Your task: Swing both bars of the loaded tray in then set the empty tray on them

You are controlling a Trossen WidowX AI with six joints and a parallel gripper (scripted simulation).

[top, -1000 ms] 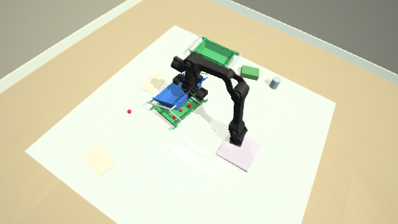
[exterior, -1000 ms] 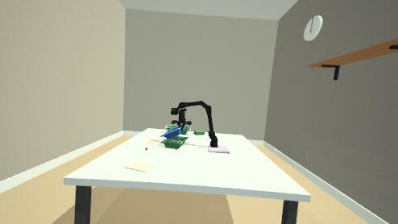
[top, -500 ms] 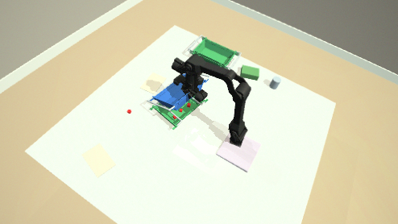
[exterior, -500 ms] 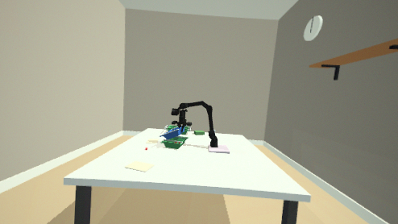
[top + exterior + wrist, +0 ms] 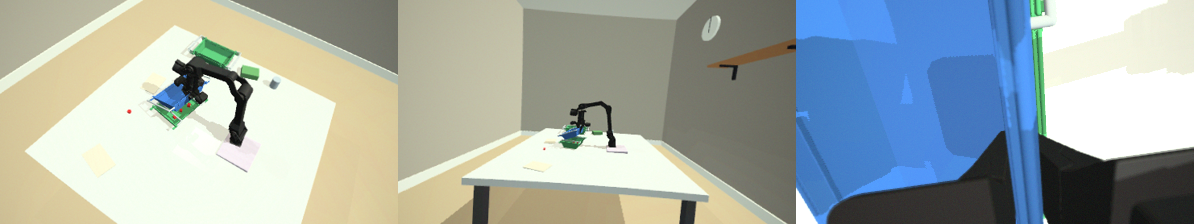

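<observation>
My gripper tip is 70 mm short of the blue tray, 20 mm to the left of it and 10 mm below it. Round my gripper tip: green block (480 mm to the right, 250 mm behind, 100 mm below); then grey cylinder (460 mm to the right, 420 mm behind, 90 mm below).
</observation>
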